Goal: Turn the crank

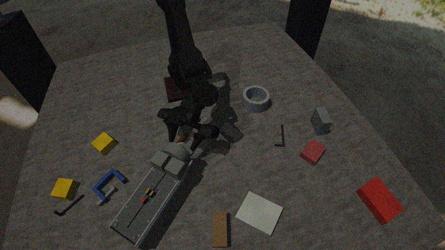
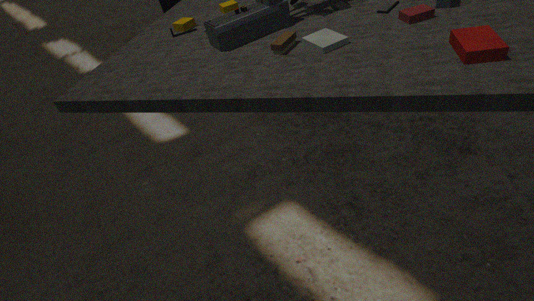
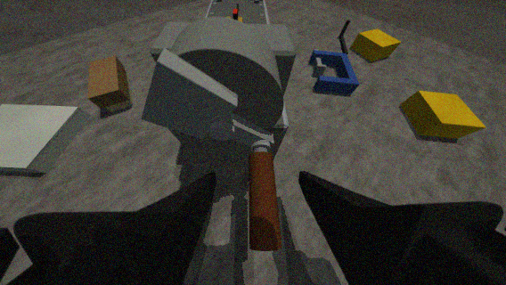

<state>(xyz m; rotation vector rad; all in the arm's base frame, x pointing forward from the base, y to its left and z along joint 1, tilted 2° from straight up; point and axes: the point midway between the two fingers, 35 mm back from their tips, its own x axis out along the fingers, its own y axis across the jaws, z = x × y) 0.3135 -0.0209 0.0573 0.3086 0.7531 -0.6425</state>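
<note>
The brown crank handle lies 3 cm above my gripper tip, 1 cm to the left of it and 1 cm behind it. Round my gripper tip: white plate 23 cm ahead, 18 cm to the left, 3 cm below; red pointer 16 cm ahead, 10 cm to the right, 4 cm above; brown block 25 cm ahead, 7 cm to the left, 3 cm below.
</note>
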